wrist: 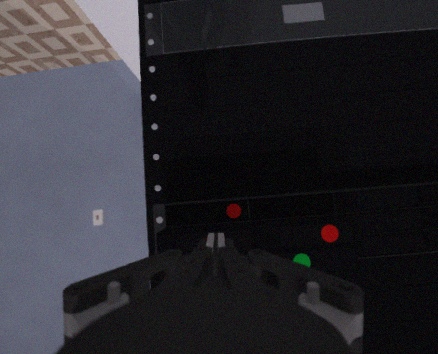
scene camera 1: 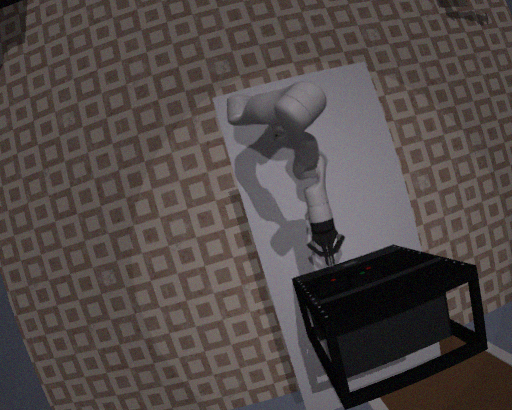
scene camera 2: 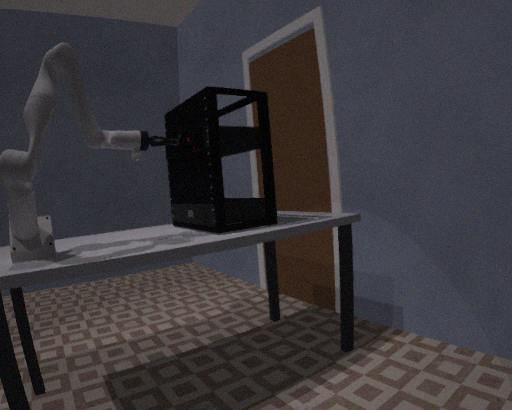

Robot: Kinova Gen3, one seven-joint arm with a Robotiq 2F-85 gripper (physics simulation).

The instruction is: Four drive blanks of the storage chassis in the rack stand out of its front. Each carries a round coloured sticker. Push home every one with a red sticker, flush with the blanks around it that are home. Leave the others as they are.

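The black storage chassis point(scene camera 2: 241, 140) point(wrist: 159, 227) sits in the black rack point(scene camera 1: 340, 370) point(scene camera 2: 214, 170) point(wrist: 146, 130). A dim red sticker point(wrist: 233, 211), a brighter red sticker point(scene camera 1: 368, 268) point(wrist: 329, 233) and a partly covered green sticker point(scene camera 1: 362, 273) point(scene camera 2: 179, 136) point(wrist: 301, 260) show on its dark front. A fourth sticker does not show in the wrist view, where the fingers cover part of the front. The blanks' edges are too dark to tell how far each stands out. My gripper point(scene camera 1: 330, 262) point(scene camera 2: 177, 142) point(wrist: 216, 243) is shut and empty, its tips at the chassis front; contact is unclear.
A grey unit point(scene camera 2: 192, 213) point(wrist: 225, 32) fills the rack's bottom. The rack stands on the white table point(scene camera 1: 370, 165) point(scene camera 2: 130, 249). Its post with bright holes runs left of the fingertips in the wrist view. A door point(scene camera 2: 290, 150) and blue walls stand behind.
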